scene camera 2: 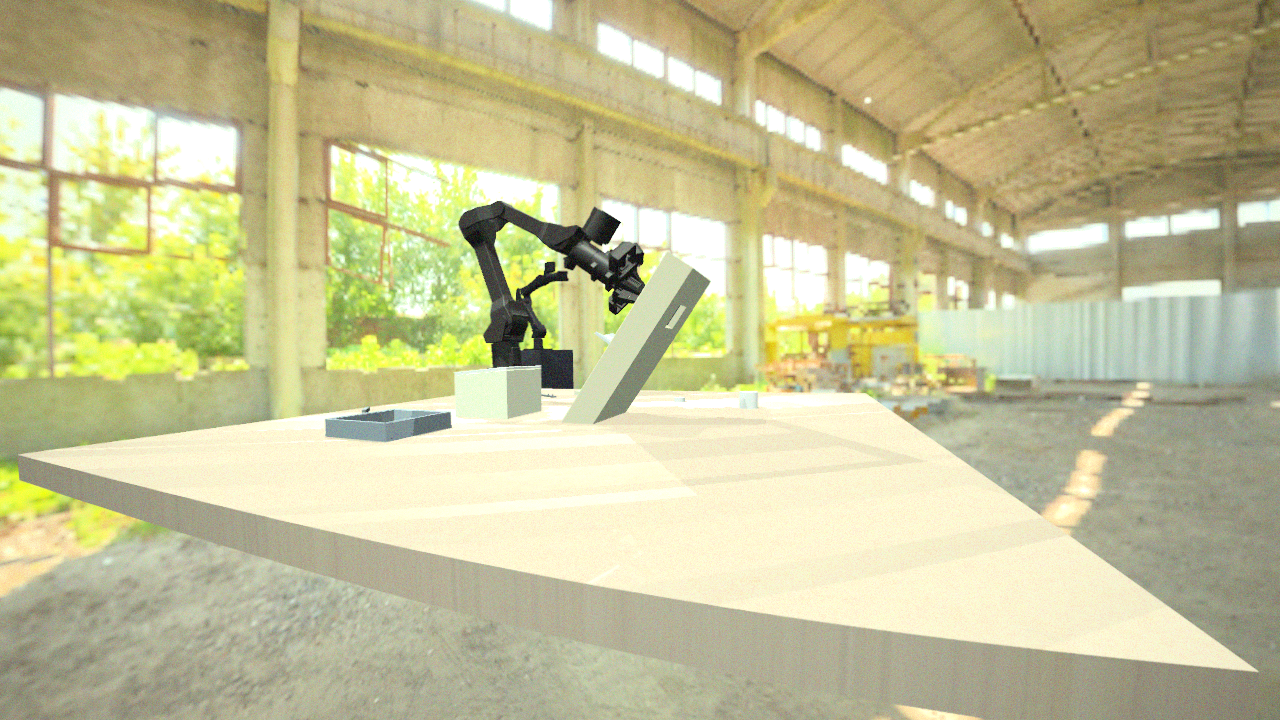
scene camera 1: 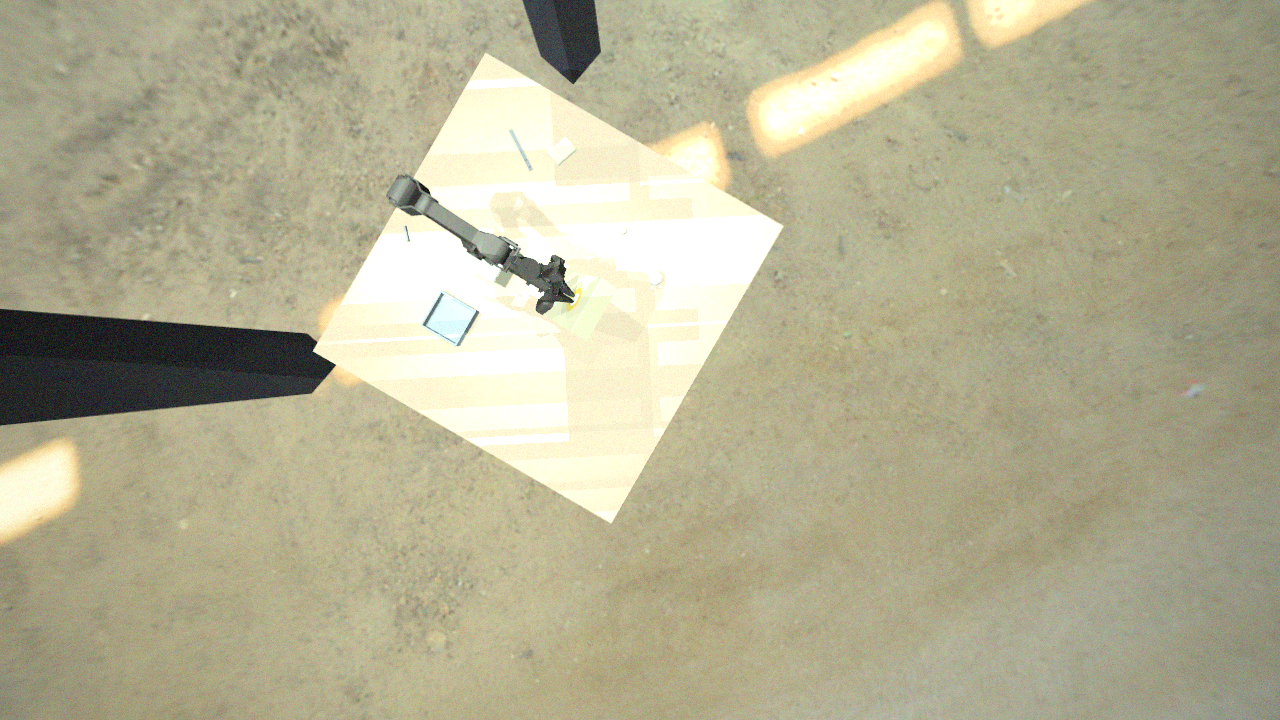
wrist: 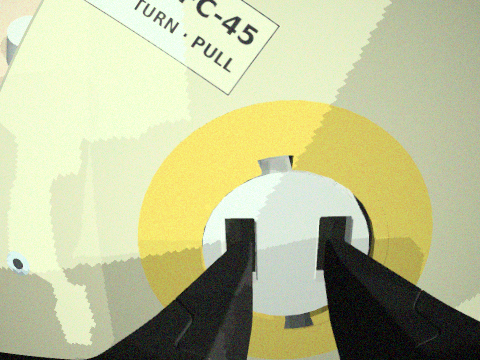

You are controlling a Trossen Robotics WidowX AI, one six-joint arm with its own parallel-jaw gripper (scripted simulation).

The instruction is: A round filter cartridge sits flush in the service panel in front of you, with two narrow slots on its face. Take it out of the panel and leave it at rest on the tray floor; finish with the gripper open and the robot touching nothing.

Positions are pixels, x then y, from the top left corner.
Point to a blue-grey tray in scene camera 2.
384, 426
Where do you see a round filter cartridge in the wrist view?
295, 212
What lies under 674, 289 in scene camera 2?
A service panel.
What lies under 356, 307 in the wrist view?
The gripper.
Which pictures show the gripper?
Scene camera 2, scene camera 1 and the wrist view: all of them.
